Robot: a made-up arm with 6 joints.
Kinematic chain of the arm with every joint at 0, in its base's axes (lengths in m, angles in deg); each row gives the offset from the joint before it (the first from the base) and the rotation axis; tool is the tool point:
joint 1: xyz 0 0 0.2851 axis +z
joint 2: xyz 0 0 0 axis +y
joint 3: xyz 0 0 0.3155 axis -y
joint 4: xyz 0 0 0 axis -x
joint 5: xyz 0.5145 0 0 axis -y
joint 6: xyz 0 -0.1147 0 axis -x
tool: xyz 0 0 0
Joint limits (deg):
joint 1: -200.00..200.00
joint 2: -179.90..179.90
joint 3: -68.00..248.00
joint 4: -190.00..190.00
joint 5: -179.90..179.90
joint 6: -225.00..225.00
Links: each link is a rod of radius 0.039 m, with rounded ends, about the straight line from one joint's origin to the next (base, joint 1, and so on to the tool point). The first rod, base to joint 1, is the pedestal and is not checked.
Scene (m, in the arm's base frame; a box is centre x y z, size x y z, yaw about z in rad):
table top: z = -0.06
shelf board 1: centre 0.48 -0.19 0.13 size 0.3 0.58 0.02 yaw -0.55
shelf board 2: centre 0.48 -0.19 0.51 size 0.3 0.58 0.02 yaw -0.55
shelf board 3: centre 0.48 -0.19 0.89 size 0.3 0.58 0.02 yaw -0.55
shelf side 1: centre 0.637 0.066 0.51 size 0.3 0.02 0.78 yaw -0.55
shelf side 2: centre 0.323 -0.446 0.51 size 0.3 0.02 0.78 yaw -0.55
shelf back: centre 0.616 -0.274 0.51 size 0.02 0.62 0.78 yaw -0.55
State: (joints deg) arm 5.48 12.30 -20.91 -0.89 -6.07 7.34
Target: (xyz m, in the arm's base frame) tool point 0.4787 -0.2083 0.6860
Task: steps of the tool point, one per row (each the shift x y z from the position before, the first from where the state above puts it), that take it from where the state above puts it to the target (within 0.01 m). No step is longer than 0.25 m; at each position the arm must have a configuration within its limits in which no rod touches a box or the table.
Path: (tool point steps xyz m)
1: -0.0583 0.0521 0.0152
2: -0.0623 0.0364 -0.0001
3: -0.0602 0.0223 -0.0151
4: 0.0053 -0.0359 0.1931
5: -0.1001 -0.0639 0.1828
6: 0.0562 -0.0163 0.0240
7: 0.0644 -0.0293 0.0094
8: 0.0665 -0.0452 -0.0075
9: 0.0618 -0.0618 -0.0259

